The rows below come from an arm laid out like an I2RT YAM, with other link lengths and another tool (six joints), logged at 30 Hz.
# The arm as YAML. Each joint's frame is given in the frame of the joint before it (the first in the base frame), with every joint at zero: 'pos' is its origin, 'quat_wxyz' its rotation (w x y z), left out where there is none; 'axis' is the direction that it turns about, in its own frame. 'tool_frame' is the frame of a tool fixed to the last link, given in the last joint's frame.
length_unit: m
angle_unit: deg
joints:
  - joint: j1
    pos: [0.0, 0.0, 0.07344]
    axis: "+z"
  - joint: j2
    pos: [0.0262, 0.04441, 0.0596]
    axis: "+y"
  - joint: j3
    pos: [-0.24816, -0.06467, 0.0]
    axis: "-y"
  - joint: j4
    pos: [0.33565, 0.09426, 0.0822]
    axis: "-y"
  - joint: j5
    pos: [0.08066, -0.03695, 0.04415]
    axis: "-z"
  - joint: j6
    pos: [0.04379, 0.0, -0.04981]
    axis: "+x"
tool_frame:
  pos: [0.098, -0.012, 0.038]
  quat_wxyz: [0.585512, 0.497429, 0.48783, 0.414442]
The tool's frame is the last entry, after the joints.
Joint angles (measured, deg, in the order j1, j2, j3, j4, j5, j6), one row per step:
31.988, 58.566, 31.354, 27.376, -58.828, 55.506
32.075, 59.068, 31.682, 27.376, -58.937, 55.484
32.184, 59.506, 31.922, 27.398, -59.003, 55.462
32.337, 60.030, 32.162, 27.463, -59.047, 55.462
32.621, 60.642, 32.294, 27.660, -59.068, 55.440
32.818, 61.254, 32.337, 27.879, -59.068, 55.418
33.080, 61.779, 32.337, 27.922, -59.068, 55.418
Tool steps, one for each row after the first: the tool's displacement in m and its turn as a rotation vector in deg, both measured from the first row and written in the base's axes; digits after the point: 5 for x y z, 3 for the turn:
0.00059, 0.00136, -0.00045, -0.092, 0.125, 0.196
0.00093, 0.00267, -0.00120, -0.185, 0.253, 0.371
0.00123, 0.00429, -0.00243, -0.302, 0.438, 0.568
0.00082, 0.00657, -0.00483, -0.453, 0.655, 0.873
0.00084, 0.00833, -0.00798, -0.641, 0.928, 1.070
0.00023, 0.01026, -0.01151, -0.901, 1.333, 1.332

